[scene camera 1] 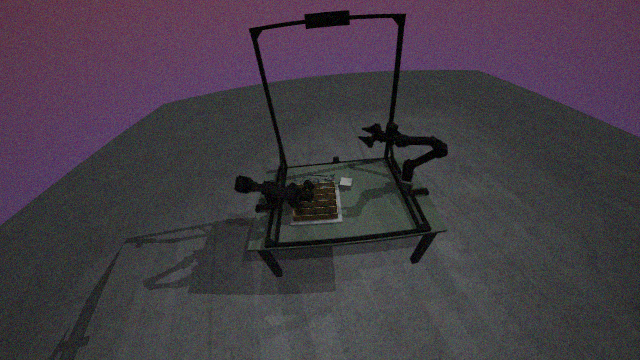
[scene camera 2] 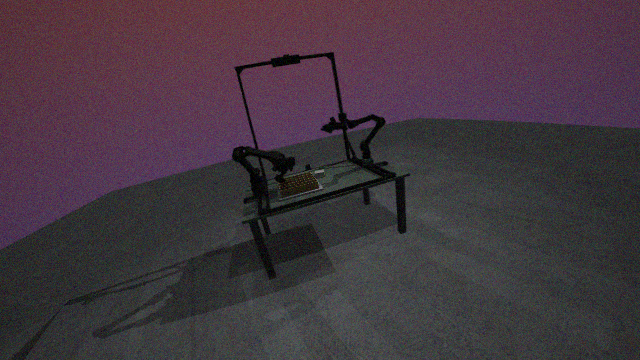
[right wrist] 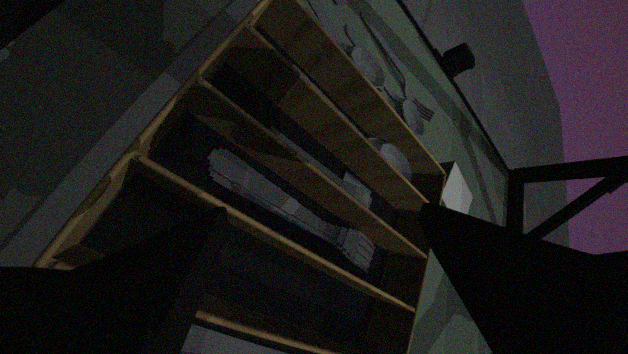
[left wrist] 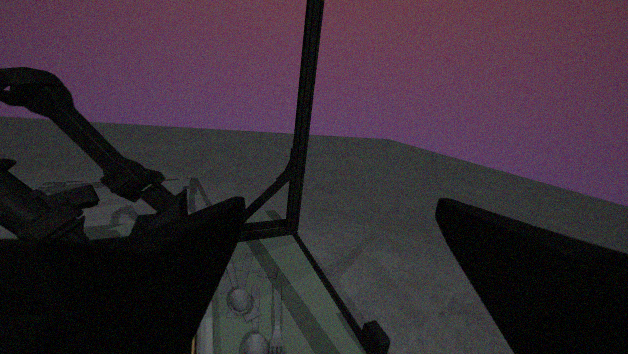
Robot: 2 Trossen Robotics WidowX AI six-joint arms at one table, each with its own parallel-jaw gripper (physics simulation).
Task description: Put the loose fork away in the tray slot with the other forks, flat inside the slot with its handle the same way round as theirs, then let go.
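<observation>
The loose fork point(right wrist: 424, 109) point(left wrist: 276, 320) lies on the table behind the tray, beside spoons. The brown slotted tray point(right wrist: 280, 245) point(scene camera 1: 316, 218) point(scene camera 2: 300, 189) holds a stack of forks point(right wrist: 357, 247) in one slot, tines towards the white block's end. The loose fork's tines point roughly the same way. My right gripper point(right wrist: 325, 214) point(scene camera 1: 303, 194) point(scene camera 2: 286, 175) is open and empty above the tray; its arm hides part of the tray in scene camera 1. My left gripper point(left wrist: 339, 206) point(scene camera 1: 361, 134) point(scene camera 2: 325, 127) is open and empty, high above the table's right side.
Spoons point(right wrist: 367, 65) point(left wrist: 240, 300) lie behind the tray. Other slots hold a flat-ended utensil point(right wrist: 357, 187) and a spoon point(right wrist: 395, 157). A white block point(right wrist: 457, 190) point(scene camera 1: 346, 182) point(scene camera 2: 319, 171) stands by the tray's back right corner. A black frame point(scene camera 1: 270, 105) point(scene camera 2: 248, 110) rises over the table.
</observation>
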